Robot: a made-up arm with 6 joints. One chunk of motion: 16 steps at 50 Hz.
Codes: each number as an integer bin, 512 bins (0 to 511) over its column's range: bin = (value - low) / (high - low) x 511, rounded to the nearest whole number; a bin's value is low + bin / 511 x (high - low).
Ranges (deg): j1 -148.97..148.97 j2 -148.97..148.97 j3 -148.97..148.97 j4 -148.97..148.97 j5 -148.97..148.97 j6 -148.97..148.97
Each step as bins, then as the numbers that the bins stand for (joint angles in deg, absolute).
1 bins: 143 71 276 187 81 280
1 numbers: -65.59 -107.57 11.95 -39.94 -101.74 14.28
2 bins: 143 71 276 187 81 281
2 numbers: -65.59 -107.57 11.95 -39.94 -101.74 14.87
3 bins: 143 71 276 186 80 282
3 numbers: -65.59 -107.57 11.95 -40.52 -102.33 15.45
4 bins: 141 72 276 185 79 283
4 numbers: -66.76 -106.99 11.95 -41.11 -102.91 16.03
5 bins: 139 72 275 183 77 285
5 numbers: -67.93 -106.99 11.37 -42.27 -104.07 17.20
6 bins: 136 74 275 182 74 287
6 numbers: -69.67 -105.82 11.37 -42.85 -105.82 18.37
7 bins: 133 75 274 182 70 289
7 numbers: -71.42 -105.24 10.79 -42.85 -108.16 19.53
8 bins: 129 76 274 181 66 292
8 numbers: -73.76 -104.66 10.79 -43.44 -110.49 21.28
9 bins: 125 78 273 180 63 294
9 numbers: -76.09 -103.49 10.20 -44.02 -112.24 22.45
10 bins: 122 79 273 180 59 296
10 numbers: -77.84 -102.91 10.20 -44.02 -114.57 23.61
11 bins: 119 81 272 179 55 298
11 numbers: -79.59 -101.74 9.62 -44.60 -116.90 24.78
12 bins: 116 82 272 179 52 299
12 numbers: -81.34 -101.16 9.62 -44.60 -118.65 25.36
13 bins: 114 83 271 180 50 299
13 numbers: -82.50 -100.58 9.04 -44.02 -119.82 25.36
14 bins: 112 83 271 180 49 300
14 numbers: -83.67 -100.58 9.04 -44.02 -120.40 25.95
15 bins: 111 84 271 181 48 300
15 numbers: -84.25 -99.99 9.04 -43.44 -120.98 25.95
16 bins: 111 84 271 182 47 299
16 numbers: -84.25 -99.99 9.04 -42.85 -121.57 25.36
